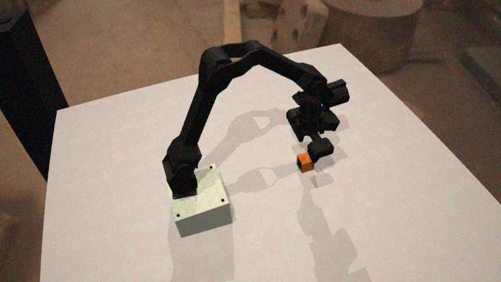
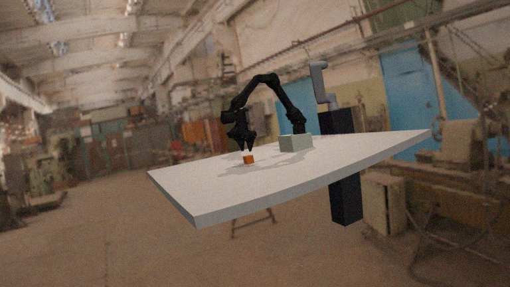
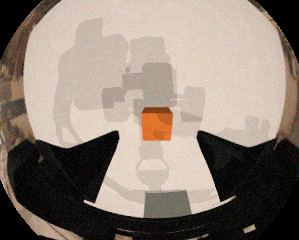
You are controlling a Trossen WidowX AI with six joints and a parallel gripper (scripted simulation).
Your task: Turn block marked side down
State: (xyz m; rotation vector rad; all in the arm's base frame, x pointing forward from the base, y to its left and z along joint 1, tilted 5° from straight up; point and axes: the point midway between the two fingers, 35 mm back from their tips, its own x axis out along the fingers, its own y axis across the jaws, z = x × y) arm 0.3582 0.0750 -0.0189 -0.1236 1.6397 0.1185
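The block is 10 mm behind my gripper tip and 40 mm below it.
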